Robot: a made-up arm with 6 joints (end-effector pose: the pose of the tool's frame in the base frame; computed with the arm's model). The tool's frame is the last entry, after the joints. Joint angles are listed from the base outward.
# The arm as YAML. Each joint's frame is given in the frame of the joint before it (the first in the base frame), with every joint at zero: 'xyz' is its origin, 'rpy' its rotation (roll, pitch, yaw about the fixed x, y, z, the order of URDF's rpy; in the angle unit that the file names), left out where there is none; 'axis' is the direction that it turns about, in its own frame. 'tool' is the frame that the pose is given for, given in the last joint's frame.
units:
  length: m
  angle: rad
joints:
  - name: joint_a
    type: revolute
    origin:
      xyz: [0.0, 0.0, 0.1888]
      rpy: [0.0, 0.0, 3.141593]
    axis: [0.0, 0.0, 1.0]
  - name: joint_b
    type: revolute
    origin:
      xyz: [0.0, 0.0, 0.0]
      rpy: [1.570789, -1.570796, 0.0]
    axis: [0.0, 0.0, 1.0]
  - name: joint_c
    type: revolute
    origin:
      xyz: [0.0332, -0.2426, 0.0]
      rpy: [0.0, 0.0, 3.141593]
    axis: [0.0, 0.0, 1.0]
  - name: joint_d
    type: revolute
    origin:
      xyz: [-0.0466, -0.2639, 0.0]
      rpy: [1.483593, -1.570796, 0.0]
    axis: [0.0, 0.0, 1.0]
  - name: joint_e
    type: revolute
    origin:
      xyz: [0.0, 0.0, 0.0]
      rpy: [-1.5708, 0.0, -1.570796]
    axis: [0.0, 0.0, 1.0]
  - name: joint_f
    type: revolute
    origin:
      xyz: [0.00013, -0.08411, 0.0]
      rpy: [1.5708, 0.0, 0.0]
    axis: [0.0, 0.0, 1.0]
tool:
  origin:
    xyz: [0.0, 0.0, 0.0]
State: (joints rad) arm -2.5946 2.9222 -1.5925 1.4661 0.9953 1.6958
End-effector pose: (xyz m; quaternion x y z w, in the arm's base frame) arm -0.2709 -0.2472 -0.0816 -0.3027 0.8247 -0.4761 0.0405
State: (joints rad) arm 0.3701 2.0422 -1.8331 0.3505 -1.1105 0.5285
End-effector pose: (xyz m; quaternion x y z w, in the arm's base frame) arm 0.4320 0.1399 0.4463 0.1937 0.2681 0.4361 0.8369
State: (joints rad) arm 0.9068 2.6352 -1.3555 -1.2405 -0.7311 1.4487
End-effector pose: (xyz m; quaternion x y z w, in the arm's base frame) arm 0.1978 0.3388 -0.0135 -0.3662 0.8196 0.4350 0.0699
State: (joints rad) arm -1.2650 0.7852 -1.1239 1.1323 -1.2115 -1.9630
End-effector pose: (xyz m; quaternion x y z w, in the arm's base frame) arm -0.0383 -0.1154 0.5581 0.4753 0.1431 -0.8516 0.1686
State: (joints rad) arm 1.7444 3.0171 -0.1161 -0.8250 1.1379 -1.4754
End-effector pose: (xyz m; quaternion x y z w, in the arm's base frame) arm 0.0640 -0.0399 0.1156 0.3242 0.4133 0.0932 0.8458
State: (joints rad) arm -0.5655 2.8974 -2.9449 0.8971 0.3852 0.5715
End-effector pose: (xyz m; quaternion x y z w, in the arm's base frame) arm 0.5069 -0.2924 0.2652 0.5665 0.4827 0.3768 0.5514
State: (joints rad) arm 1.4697 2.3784 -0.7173 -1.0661 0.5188 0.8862
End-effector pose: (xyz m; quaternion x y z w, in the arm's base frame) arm 0.0566 0.1957 -0.0074 -0.7099 0.6556 -0.2549 0.0346
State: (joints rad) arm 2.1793 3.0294 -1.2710 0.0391 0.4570 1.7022
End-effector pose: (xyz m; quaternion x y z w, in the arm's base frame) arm -0.1137 0.1606 -0.1563 -0.2084 0.9386 -0.2577 0.0962
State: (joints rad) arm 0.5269 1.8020 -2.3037 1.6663 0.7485 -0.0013
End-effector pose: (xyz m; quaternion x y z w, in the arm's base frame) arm 0.2695 0.2228 0.6238 -0.0505 0.5167 0.8231 0.2302
